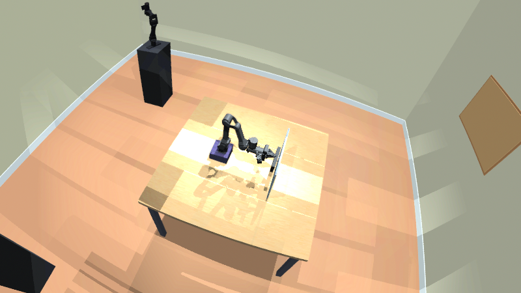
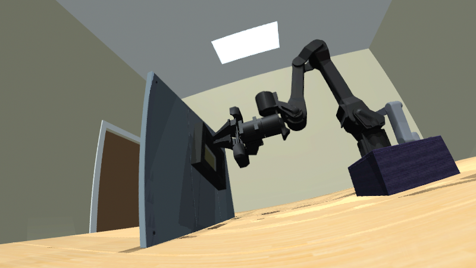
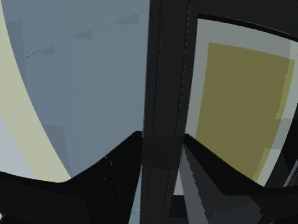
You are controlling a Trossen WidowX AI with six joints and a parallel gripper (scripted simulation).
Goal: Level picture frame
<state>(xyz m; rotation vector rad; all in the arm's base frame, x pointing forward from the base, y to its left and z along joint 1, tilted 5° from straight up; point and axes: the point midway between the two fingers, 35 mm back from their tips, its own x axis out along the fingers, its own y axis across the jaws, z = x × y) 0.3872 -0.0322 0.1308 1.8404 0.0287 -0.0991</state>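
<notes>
The picture frame lies 10 mm ahead of my gripper tip, 10 mm to the left of it and 50 mm below it. From my gripper tip the other things lie so: wall panel 20 mm ahead, 10 mm to the left, 70 mm below.
</notes>
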